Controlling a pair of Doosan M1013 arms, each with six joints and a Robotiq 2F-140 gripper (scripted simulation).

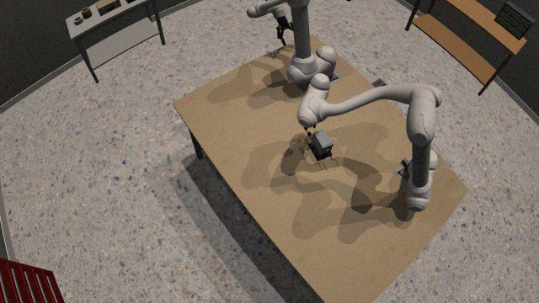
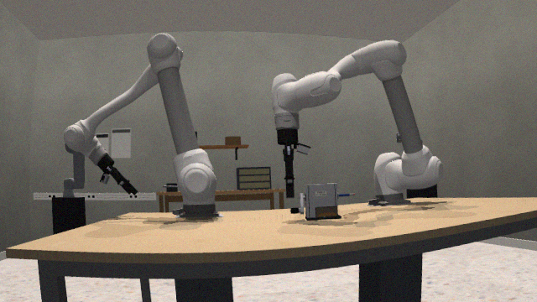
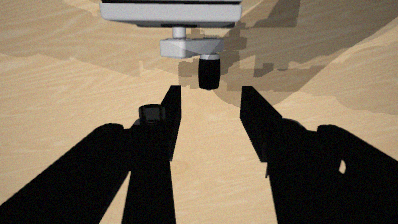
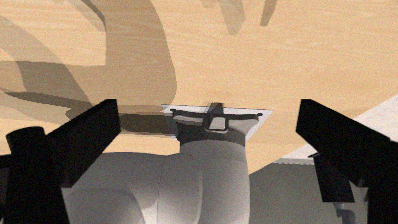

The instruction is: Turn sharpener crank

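Note:
Right now my left hand is 80 mm above the black knob and 20 mm to the right of it.

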